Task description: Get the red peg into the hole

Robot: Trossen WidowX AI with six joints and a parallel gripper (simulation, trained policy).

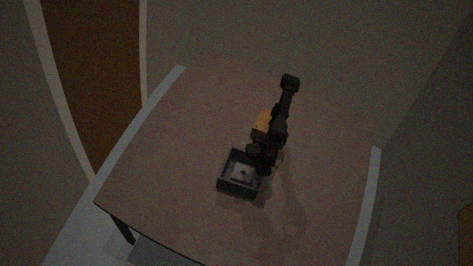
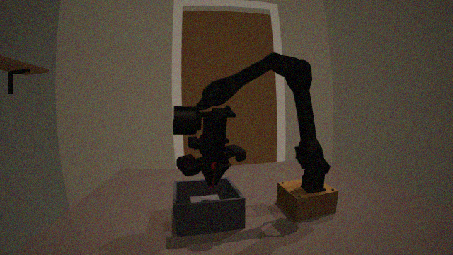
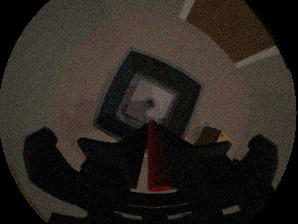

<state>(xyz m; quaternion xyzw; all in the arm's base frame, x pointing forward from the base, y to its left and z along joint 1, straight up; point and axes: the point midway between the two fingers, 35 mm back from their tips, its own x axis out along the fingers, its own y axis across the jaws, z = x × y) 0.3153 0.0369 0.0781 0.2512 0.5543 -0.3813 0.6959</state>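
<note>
Right now the red peg is 10 mm to the left of my gripper tip and 30 mm above it. Also, from my gripper tip: dark box: 20 mm ahead, 30 mm to the right, 100 mm below; then plate: 20 mm ahead, 30 mm to the right, 80 mm below.
</note>
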